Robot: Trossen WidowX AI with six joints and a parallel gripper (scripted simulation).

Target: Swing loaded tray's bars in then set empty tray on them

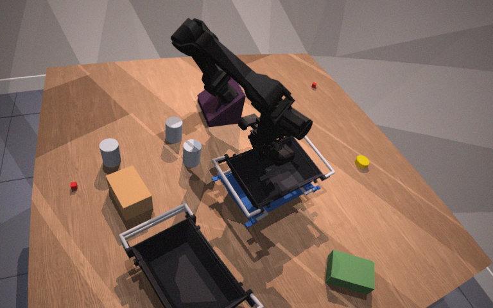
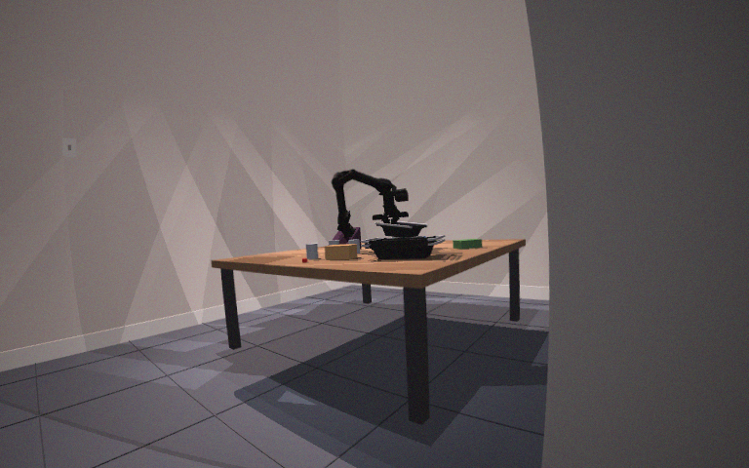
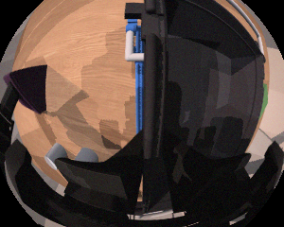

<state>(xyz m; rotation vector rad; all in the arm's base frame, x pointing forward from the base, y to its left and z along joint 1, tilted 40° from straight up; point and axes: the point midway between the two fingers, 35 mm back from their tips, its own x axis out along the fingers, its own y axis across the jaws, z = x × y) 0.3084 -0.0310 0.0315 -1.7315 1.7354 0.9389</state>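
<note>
My gripper tip is now 7 cm short of the black tray, 1 cm to the right of it and 2 cm below it. From my gripper tip the other things lie so: yellow disc 7 cm ahead, 42 cm to the left, 8 cm below; tan box 6 cm behind, 37 cm to the right, 6 cm below; green block 38 cm ahead, 8 cm to the left, 7 cm below.
</note>
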